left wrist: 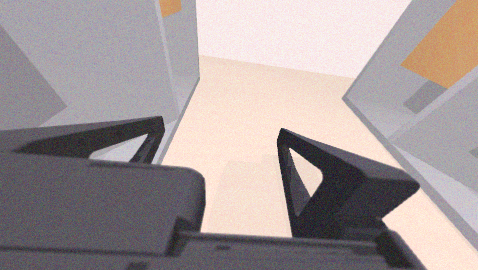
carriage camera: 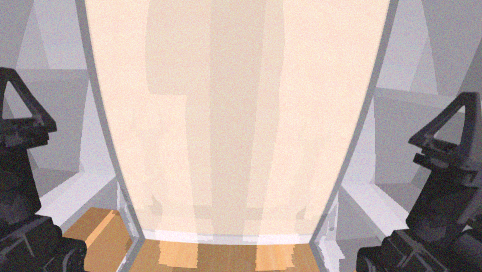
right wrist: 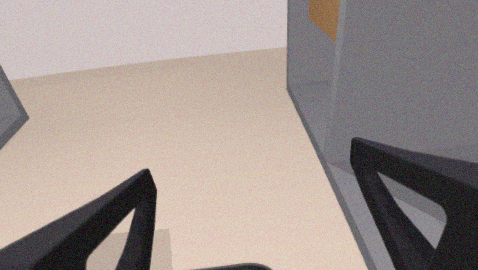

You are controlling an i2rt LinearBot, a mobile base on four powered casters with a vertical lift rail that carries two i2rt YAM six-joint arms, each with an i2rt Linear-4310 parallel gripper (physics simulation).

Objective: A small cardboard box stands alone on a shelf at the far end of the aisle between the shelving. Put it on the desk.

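Frame: origin at the left arm's base, x ahead, y left, z up, level; metres.
Seen in the pictures: left gripper, between the fingertips: (left wrist: pixel 222 129); right gripper, between the fingertips: (right wrist: pixel 251 164).
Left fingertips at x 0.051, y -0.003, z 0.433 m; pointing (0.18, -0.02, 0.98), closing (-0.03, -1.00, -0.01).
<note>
A point is followed by its place in that frame.
The small cardboard box does not show in these views. The desk does not show either. My left gripper (carriage camera: pixel 7 72) (left wrist: pixel 222 129) {x 0.051, y -0.003, z 0.433 m} is open and empty, at the left edge of the carriage view. My right gripper (carriage camera: pixel 467 96) (right wrist: pixel 251 164) {x 0.021, y -0.629, z 0.438 m} is open and empty, at the right edge of the carriage view. Both hang in front of grey shelving, the left shelf unit (carriage camera: pixel 87 30) {x 0.455, y 0.219, z 0.571 m} and the right shelf unit (carriage camera: pixel 386 30) {x 0.446, y -0.848, z 0.640 m}. Parts of the shelf boards behind the arms are hidden.
A cream end wall (carriage camera: pixel 235 125) {x 0.476, y -0.325, z 0.234 m} (left wrist: pixel 245 105) {x 0.476, y -0.105, z 1.119 m} (right wrist: pixel 210 125) {x 0.476, y -0.543, z 1.168 m} stands close ahead between the shelf units. A larger brown carton (carriage camera: pixel 92 225) {x 0.290, y 0.301, z -0.206 m} is low at the left. Parts of cartons show in the left wrist view (left wrist: pixel 445 45) {x 0.025, y -0.868, z 1.055 m} and right wrist view (right wrist: pixel 325 15) {x 0.103, y -0.868, z 1.024 m}. Wooden floor (carriage camera: pixel 225 257) {x 0.382, y -0.303, z -0.552 m} shows at the bottom.
</note>
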